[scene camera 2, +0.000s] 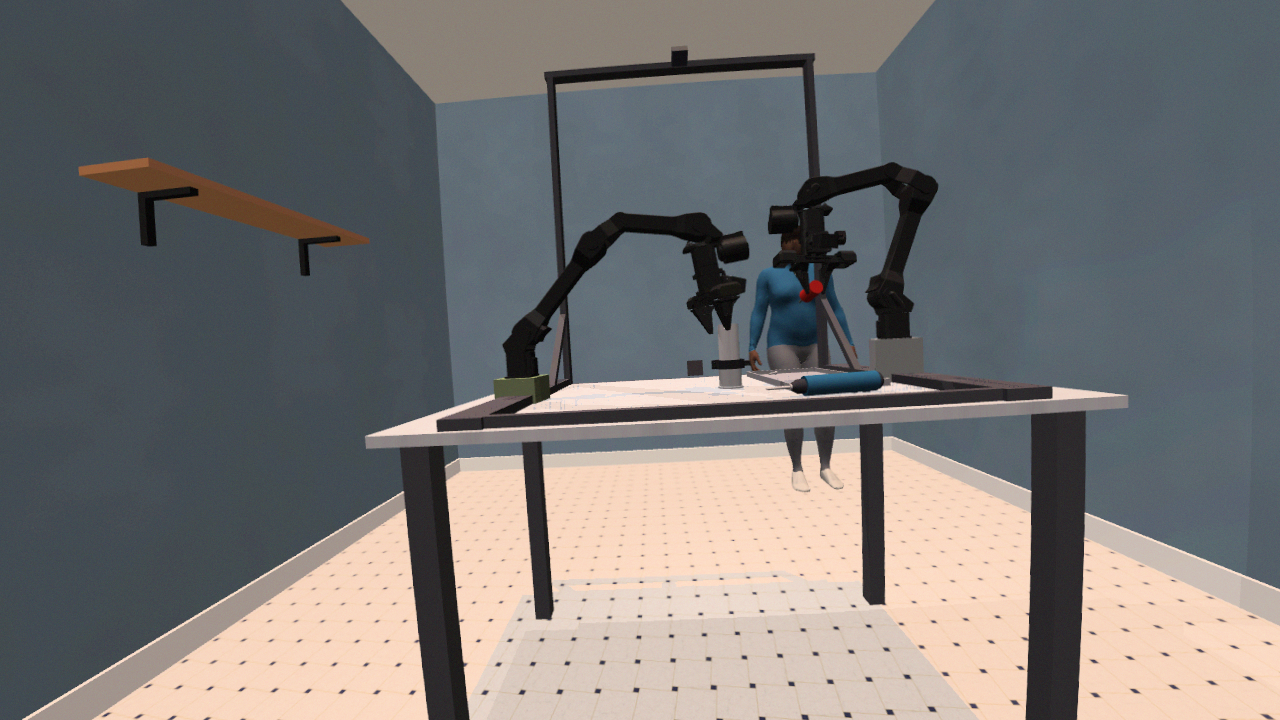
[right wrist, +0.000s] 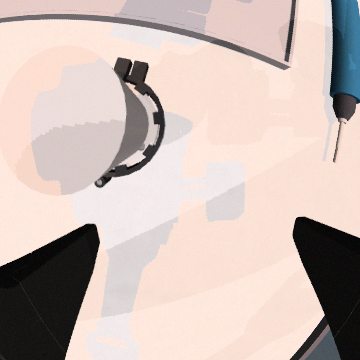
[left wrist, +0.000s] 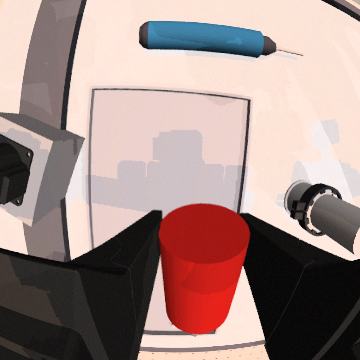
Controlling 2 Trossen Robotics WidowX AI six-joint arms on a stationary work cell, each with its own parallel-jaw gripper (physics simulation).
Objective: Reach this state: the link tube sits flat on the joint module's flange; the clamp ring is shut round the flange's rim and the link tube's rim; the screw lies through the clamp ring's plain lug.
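Pixels of known places: left gripper, fingertip midpoint: (scene camera 2: 815, 294) (left wrist: 200, 221); right gripper, fingertip midpoint: (scene camera 2: 719, 332) (right wrist: 198, 232); left arm's base at its link origin: (scene camera 2: 894, 338) (left wrist: 5, 167); right arm's base at its link origin: (scene camera 2: 522, 377).
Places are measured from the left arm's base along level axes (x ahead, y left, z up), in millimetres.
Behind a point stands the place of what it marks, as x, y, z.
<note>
The link tube (scene camera 2: 728, 342) @[384, 123, 12] (left wrist: 340, 220) @[363, 99, 27] (right wrist: 80, 120) @[383, 108, 58] stands upright on the joint module (scene camera 2: 731, 379) @[381, 126, -79] (left wrist: 296, 194) @[360, 102, -76]. The black clamp ring (scene camera 2: 733, 364) @[373, 131, -42] (right wrist: 160, 120) @[367, 125, -31] goes round their joint and looks closed; its two lugs (right wrist: 132, 72) @[350, 88, -36] stand side by side with a narrow gap, and no screw shows in them. My left gripper (scene camera 2: 810, 289) @[178, 70, 117] (left wrist: 200, 221) @[178, 70, 117] is shut on the red cylindrical screw (left wrist: 200, 290) @[181, 54, 146], high above the table, to the right of the tube in the scene view. The screw's shank is hidden. My right gripper (scene camera 2: 718, 328) @[398, 167, 38] (right wrist: 198, 232) @[398, 167, 38] is open and empty, near the tube's top.
A blue screwdriver (scene camera 2: 841, 383) @[143, 262, -79] (left wrist: 205, 39) @[146, 229, -64] (right wrist: 346, 50) @[170, 236, -66] lies near the table's front edge, right of the tube in the scene view. A shallow tray (left wrist: 170, 91) @[135, 153, -98] lies below my left gripper. The left arm's grey base block (left wrist: 67, 167) @[50, 9, -73] stands beyond it. A person (scene camera 2: 792, 308) stands behind the table.
</note>
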